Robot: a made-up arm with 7 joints. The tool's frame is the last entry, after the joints.
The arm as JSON. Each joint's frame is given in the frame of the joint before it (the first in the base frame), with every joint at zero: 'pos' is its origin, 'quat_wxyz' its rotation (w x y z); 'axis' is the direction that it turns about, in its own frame. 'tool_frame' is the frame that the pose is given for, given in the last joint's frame.
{
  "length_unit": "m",
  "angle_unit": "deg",
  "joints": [
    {
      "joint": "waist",
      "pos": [
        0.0,
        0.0,
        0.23
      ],
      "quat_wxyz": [
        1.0,
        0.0,
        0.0,
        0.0
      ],
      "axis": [
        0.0,
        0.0,
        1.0
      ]
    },
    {
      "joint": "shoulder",
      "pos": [
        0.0,
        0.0,
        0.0
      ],
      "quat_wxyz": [
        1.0,
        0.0,
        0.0,
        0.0
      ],
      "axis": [
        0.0,
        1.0,
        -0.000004
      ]
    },
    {
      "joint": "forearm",
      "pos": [
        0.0,
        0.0,
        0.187
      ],
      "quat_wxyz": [
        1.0,
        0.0,
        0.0,
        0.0
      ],
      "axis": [
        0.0,
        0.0,
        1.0
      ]
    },
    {
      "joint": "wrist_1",
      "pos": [
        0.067,
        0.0,
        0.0
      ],
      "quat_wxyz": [
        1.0,
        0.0,
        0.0,
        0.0
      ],
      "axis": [
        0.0,
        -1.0,
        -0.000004
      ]
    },
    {
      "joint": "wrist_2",
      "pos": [
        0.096,
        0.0,
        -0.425
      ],
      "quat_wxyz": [
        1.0,
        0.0,
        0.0,
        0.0
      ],
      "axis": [
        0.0,
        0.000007,
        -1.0
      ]
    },
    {
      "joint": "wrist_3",
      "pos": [
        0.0,
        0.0,
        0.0
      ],
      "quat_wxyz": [
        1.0,
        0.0,
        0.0,
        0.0
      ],
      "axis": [
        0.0,
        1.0,
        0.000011
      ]
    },
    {
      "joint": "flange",
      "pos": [
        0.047,
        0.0,
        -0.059
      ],
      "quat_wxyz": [
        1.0,
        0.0,
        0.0,
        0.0
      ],
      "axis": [
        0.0,
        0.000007,
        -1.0
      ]
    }
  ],
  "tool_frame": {
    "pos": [
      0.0,
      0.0,
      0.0
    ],
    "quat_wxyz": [
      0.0,
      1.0,
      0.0,
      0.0
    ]
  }
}
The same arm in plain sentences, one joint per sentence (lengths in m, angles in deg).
The arm has seven revolute joints in a row. What follows holds with every joint at zero, and every direction is one of the base frame's.
The first joint sits 0.23 m along +z from the base frame's origin and turns about +z.
The second joint sits at the same point as the first joint and turns about +y.
The third joint sits 0.187 m along +z from the second joint and turns about +z.
The fourth joint sits 0.067 m along +x from the third joint and turns about -y.
The fifth joint sits 0.096 m along +x and 0.425 m along -z from the fourth joint and turns about -z.
The sixth joint sits at the same point as the fifth joint and turns about +y.
The seventh joint sits 0.047 m along +x and 0.059 m along -z from the sixth joint and turns about -z.
The tool frame, which is the frame that the pose is given for, sits at the same point as the seventh joint; its axes are the base frame's turned by roll 180, pitch 0 and yaw 0 deg (as in URDF: about the fixed x, then y, then z).

